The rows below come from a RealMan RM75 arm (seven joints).
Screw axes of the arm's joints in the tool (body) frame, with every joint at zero. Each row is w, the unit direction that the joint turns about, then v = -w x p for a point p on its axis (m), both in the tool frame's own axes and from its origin. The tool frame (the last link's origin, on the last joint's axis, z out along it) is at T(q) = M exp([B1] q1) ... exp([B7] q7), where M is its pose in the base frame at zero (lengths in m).
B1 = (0, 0, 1, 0, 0, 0)
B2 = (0, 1, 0, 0.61, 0, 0)
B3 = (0, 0, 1, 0, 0, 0)
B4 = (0, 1, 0, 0.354, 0, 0)
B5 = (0, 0, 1, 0, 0, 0)
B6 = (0, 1, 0, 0.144, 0, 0)
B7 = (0, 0, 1, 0, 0, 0)
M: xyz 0 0 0.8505 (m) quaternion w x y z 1 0 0 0
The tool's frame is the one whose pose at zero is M.
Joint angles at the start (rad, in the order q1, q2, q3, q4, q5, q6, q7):
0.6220 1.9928 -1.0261 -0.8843 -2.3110 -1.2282 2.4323
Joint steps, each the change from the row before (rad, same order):
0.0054 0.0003 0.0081 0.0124 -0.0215 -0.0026 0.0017
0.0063 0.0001 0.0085 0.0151 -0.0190 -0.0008 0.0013
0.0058 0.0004 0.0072 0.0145 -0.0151 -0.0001 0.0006
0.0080 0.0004 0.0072 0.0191 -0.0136 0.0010 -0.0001
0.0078 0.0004 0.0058 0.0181 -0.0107 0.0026 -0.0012
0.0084 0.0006 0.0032 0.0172 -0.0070 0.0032 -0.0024
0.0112 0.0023 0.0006 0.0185 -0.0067 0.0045 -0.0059
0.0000 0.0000 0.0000 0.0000 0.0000 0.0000 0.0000
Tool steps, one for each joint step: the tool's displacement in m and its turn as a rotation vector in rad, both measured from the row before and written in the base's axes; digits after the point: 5 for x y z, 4 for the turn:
0.00320 -0.00070 -0.00091 -0.0085 -0.0123 -0.0115
0.00304 -0.00050 -0.00115 -0.0077 -0.0097 -0.0120
0.00246 -0.00051 -0.00141 -0.0072 -0.0069 -0.0103
0.00215 -0.00038 -0.00219 -0.0089 -0.0048 -0.0106
0.00160 -0.00014 -0.00220 -0.0075 -0.0038 -0.0079
0.00056 0.00015 -0.00254 -0.0079 -0.0023 -0.0039
-0.00077 0.00049 -0.00383 -0.0111 -0.0035 0.0024
0.00000 0.00000 0.00000 0.0000 0.0000 0.0000

